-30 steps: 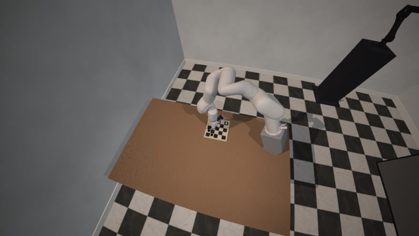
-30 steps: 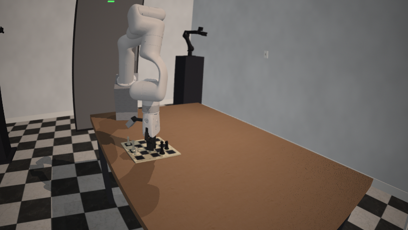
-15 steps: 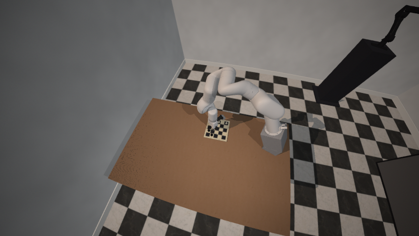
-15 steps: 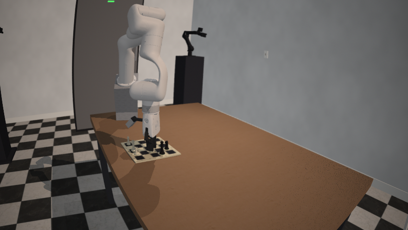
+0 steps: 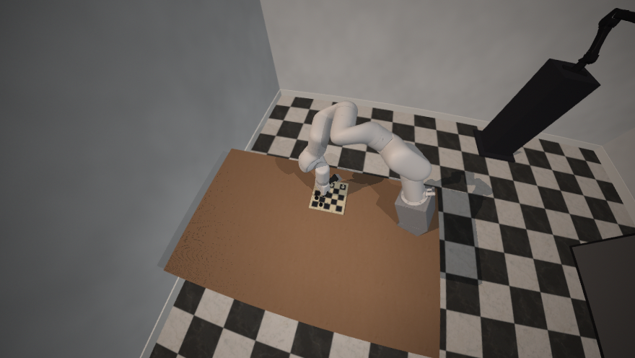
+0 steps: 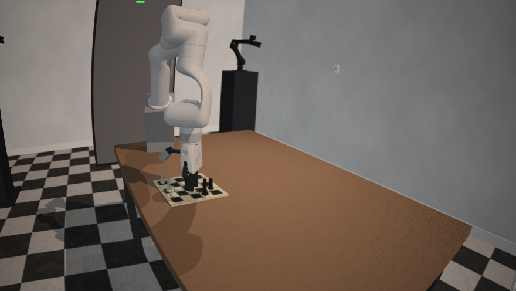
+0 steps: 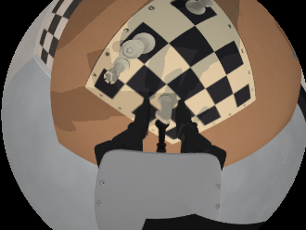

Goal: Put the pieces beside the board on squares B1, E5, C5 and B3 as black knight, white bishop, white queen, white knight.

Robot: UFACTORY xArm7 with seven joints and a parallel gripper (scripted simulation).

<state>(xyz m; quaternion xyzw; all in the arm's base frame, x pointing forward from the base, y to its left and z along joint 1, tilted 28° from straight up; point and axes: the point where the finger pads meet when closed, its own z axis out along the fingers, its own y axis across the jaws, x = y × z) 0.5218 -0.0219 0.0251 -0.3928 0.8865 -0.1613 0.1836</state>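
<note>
My gripper is now 4 cm past the chessboard and 4 cm above it. From my hand the other things lie so: black knight 8 cm to the left, 2 cm below.
</note>
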